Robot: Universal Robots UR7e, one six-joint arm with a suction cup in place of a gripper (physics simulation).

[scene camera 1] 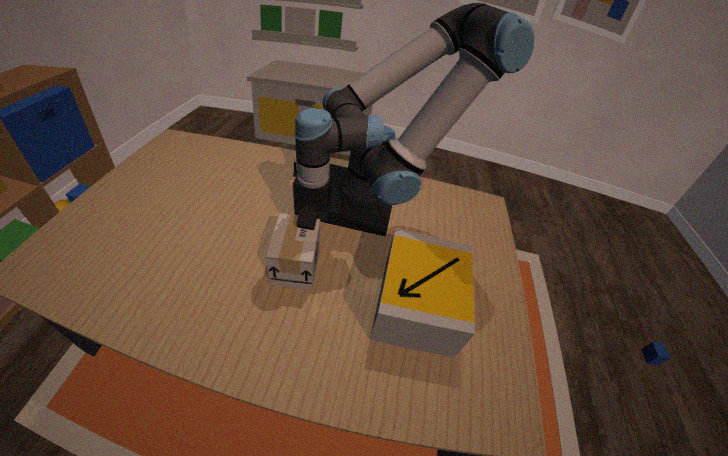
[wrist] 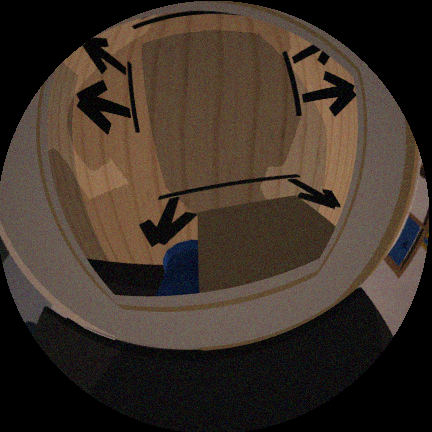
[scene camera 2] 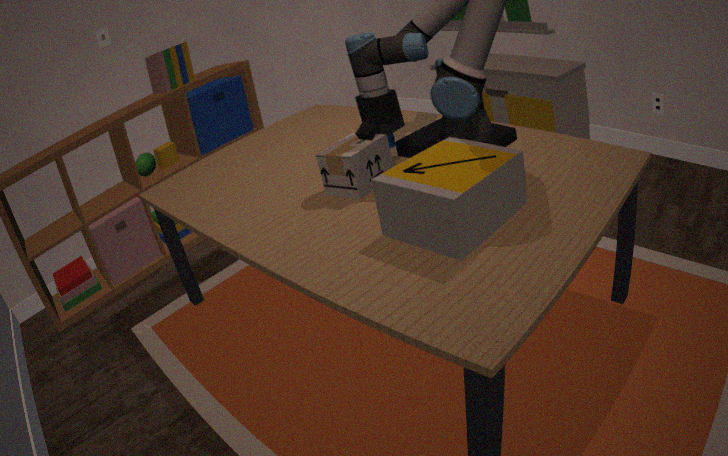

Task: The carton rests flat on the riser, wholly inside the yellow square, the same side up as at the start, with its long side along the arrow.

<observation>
A grey riser (scene camera 2: 451, 197) rests on the table. I also see a carton (scene camera 1: 292, 255).
The carton is seen too in the wrist view (wrist: 207, 182). The grey riser is seen too in scene camera 1 (scene camera 1: 426, 302).
</observation>
